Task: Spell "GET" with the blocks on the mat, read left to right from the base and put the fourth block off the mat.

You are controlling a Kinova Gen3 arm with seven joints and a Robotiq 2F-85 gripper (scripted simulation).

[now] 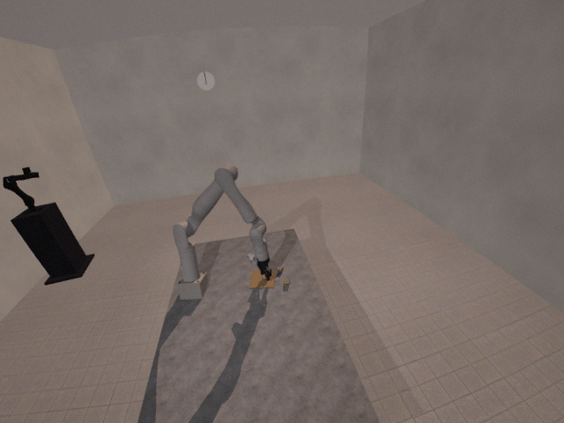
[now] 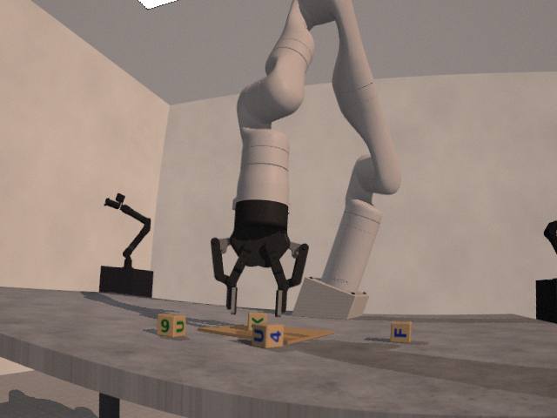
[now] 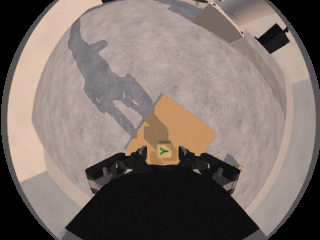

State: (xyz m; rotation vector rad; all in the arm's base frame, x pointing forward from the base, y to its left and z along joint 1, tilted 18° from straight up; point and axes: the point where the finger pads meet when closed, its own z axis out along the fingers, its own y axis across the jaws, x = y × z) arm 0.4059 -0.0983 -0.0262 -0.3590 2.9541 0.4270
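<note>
The mat lies 40 mm below my hand, 20 mm to the left of it and 10 mm behind it. The rest, counted from my hand: E block (100 mm ahead, 80 mm to the right, 30 mm below); F block (200 mm to the left, 30 mm below, 20 mm ahead).
</note>
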